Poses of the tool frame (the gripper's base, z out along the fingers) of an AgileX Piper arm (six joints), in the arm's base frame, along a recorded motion.
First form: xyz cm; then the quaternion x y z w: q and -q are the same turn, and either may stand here.
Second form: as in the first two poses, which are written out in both.
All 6 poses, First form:
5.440 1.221 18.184 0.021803 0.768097 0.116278 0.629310
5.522 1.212 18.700 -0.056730 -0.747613 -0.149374 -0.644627
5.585 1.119 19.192 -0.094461 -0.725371 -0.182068 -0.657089
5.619 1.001 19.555 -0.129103 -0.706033 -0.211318 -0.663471
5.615 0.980 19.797 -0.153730 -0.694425 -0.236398 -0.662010
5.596 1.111 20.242 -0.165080 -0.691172 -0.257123 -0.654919
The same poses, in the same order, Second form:
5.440 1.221 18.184 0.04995 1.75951 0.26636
5.522 1.212 18.700 0.12916 1.70208 0.34008
5.585 1.119 19.192 0.21399 1.64326 0.41246
5.619 1.001 19.555 0.29173 1.59541 0.47751
5.615 0.980 19.797 0.34758 1.57009 0.53449
5.596 1.111 20.242 0.37430 1.56713 0.58299

